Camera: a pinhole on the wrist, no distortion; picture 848 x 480 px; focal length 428.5 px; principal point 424.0 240.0 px. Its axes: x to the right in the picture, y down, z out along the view. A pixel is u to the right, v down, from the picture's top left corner.
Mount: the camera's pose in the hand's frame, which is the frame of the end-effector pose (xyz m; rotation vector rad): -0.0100 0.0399 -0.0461 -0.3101 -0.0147 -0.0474
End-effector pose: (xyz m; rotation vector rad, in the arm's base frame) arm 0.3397 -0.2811 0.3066 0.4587 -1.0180 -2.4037
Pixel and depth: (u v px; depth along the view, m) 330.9 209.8 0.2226
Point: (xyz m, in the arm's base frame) 0.3377 -0.2077 0.4966
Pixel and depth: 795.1 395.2 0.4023
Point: 0.0007 -0.4708 0.6782
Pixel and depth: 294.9 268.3 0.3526
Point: 0.3559 -0.1607 0.6352
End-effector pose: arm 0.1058 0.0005 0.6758 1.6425 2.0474 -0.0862
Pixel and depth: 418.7 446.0 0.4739
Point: 0.5957 -0.0193 0.4925
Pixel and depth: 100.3 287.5 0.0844
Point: 0.1982 -0.0557 0.7011
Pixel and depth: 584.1 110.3 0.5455
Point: 0.3007 -0.0141 0.1512
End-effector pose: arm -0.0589 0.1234 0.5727 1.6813 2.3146 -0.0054
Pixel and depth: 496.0 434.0 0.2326
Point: 0.1592 0.1974 0.4603
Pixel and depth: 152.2 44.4 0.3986
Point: 0.1038 -0.1958 0.2664
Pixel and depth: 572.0 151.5 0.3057
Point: 0.0386 0.1853 0.3072
